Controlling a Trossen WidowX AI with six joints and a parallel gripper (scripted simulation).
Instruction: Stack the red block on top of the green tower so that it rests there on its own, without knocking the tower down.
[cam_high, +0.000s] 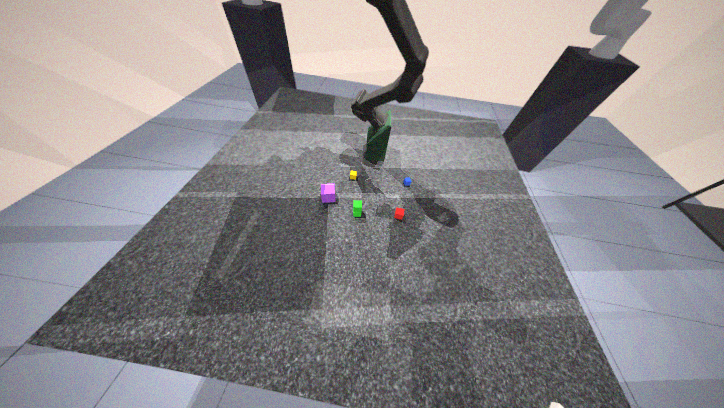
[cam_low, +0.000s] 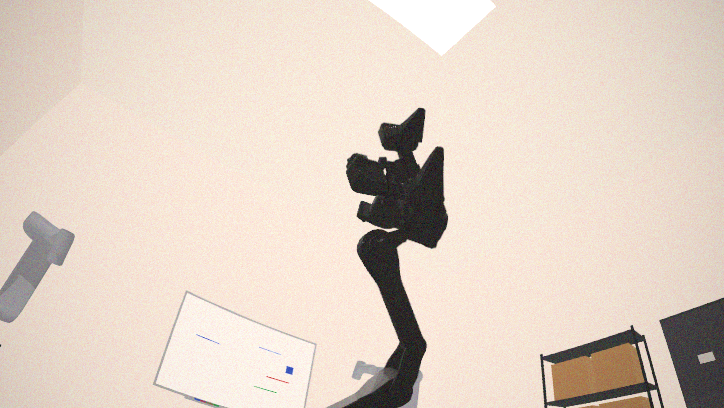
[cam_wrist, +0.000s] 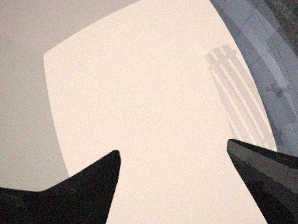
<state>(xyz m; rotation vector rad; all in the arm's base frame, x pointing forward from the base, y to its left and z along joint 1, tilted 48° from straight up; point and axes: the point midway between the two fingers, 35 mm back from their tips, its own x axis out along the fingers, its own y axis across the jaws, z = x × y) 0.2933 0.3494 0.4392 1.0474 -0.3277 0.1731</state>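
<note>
My gripper tip is 61 cm above the red block, 24 cm to the right of it and 10 cm past it. The rest, counted from my gripper tip: small blue block (61 cm below, 26 cm behind, 25 cm to the left); then purple block (60 cm below, 10 cm behind, 2 cm to the right); then small yellow block (61 cm below, 23 cm behind, 4 cm to the left).
</note>
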